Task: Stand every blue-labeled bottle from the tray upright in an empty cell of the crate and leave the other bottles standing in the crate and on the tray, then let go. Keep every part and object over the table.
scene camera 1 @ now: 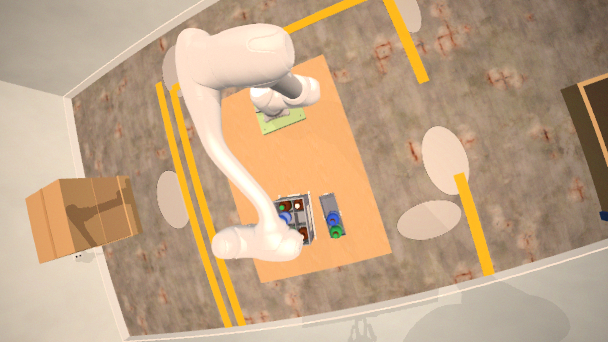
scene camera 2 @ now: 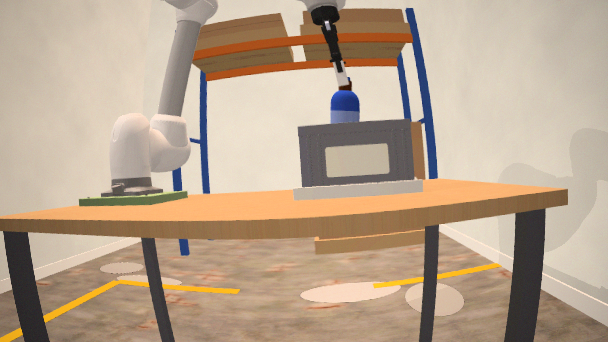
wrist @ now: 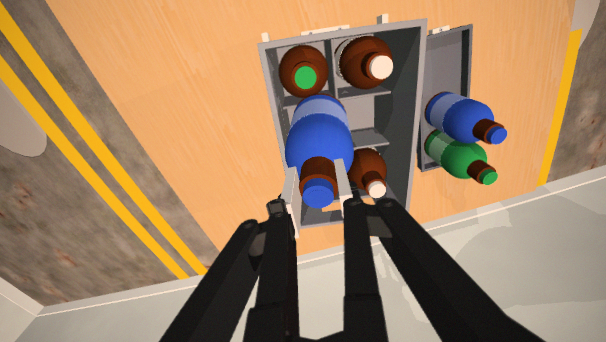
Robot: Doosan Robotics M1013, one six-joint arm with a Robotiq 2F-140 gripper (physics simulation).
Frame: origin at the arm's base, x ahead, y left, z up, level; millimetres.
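Seen in the pictures: gripper, fingertip midpoint: (scene camera 2: 344, 86) (wrist: 317, 176); arm's base at its link origin: (scene camera 2: 132, 194).
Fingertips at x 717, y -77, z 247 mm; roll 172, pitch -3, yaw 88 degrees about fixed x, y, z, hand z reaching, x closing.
Offsets run from my fingertips to a thing's top centre. "spot": to the spot under its first point. Level surfaces: height alone.
My gripper (scene camera 2: 342, 81) (wrist: 317, 176) is shut on the neck of a blue-labeled bottle @[27 mm up, 3 mm back, 7 mm left] (scene camera 1: 285, 217) (scene camera 2: 345, 106) (wrist: 320, 142). The bottle is about upright, its lower part below the rim of the grey crate @[98 mm down, 24 mm ahead, 48 mm left] (scene camera 1: 310, 220) (scene camera 2: 312, 160) (wrist: 420, 75), in the middle cell of the left column in the wrist view. The middle cell beside it looks empty. A green-capped bottle @[110 mm down, 71 mm back, 11 mm left] (wrist: 303, 60) and white-capped bottles @[110 mm down, 62 mm back, 103 mm left] (wrist: 362, 62) @[110 mm down, 119 mm ahead, 83 mm left] (wrist: 369, 167) stand in other cells. The near-left cell is hidden in the wrist view. On the tray @[spot: 268 mm down, 22 mm back, 258 mm left] (scene camera 1: 327, 202) (wrist: 447, 65) stand another blue-labeled bottle @[113 mm down, 72 mm ahead, 274 mm left] (scene camera 1: 333, 218) (wrist: 465, 117) and a green-labeled one @[113 mm down, 148 mm ahead, 274 mm left] (scene camera 1: 336, 231) (wrist: 464, 157).
The crate and tray are side by side on the wooden table @[273 mm down] (scene camera 1: 310, 165) (scene camera 2: 250, 212) (wrist: 175, 75). The arm's base stands on a green plate (scene camera 1: 283, 123) (scene camera 2: 132, 199) on the table. A shelf rack (scene camera 2: 425, 100) with boxes stands behind it.
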